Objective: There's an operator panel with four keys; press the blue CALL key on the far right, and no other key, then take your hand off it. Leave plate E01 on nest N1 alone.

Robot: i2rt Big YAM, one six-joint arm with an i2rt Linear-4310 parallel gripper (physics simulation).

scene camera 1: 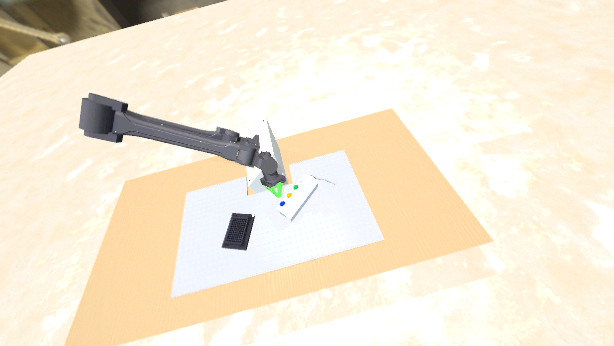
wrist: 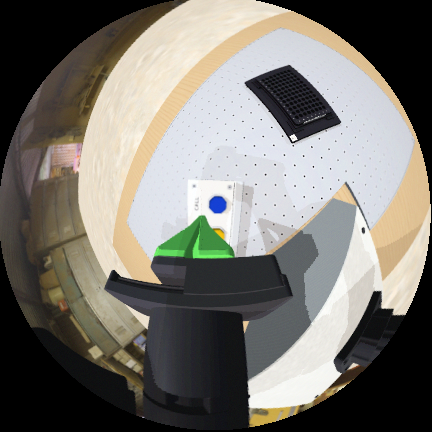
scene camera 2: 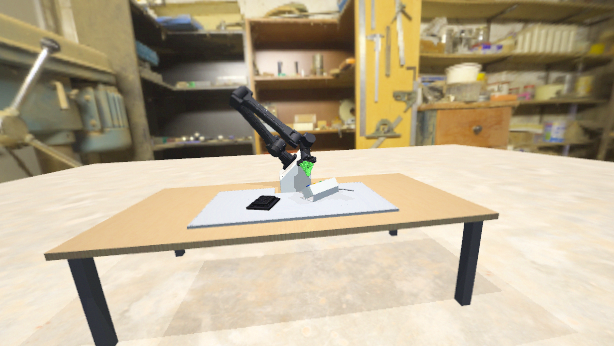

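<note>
A white operator panel carries the blue CALL key at one end. A yellow key and a green key show farther along it in the first scene view. My gripper is shut and empty, its green fingertips together beside the yellow and blue keys, apart from the blue key in the wrist view. The fingers hide part of the panel in the wrist view. Black plate E01 sits flat on its black nest.
A light perforated board lies on the wooden table. The arm's white base stand rises behind the panel. A thin cable leaves the panel's far end.
</note>
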